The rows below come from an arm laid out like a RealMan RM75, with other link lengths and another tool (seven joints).
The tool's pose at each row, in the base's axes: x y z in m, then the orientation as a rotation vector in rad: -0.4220 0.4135 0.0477 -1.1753 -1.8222 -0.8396; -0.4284 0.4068 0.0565 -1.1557 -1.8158 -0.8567; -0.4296 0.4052 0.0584 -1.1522 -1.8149 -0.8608; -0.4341 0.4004 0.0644 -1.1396 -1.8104 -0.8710; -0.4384 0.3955 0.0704 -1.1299 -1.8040 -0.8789; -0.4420 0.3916 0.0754 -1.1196 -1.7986 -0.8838; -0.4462 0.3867 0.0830 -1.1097 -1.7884 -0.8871; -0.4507 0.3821 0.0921 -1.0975 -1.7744 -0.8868; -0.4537 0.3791 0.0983 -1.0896 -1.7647 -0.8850
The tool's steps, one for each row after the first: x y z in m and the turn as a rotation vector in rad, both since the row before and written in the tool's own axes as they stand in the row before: 0.0067 -0.0073 -0.0081 -0.0023 0.0181 -0.0120; 0.0014 -0.0014 -0.0019 -0.0011 0.0032 -0.0027; 0.0047 -0.0051 -0.0056 -0.0010 0.0117 -0.0073; 0.0047 -0.0049 -0.0057 -0.0009 0.0112 -0.0040; 0.0040 -0.0040 -0.0045 0.0015 0.0103 -0.0036; 0.0063 -0.0046 -0.0063 0.0023 0.0134 -0.0001; 0.0079 -0.0046 -0.0064 0.0058 0.0169 0.0025; 0.0055 -0.0030 -0.0042 0.0048 0.0112 0.0027
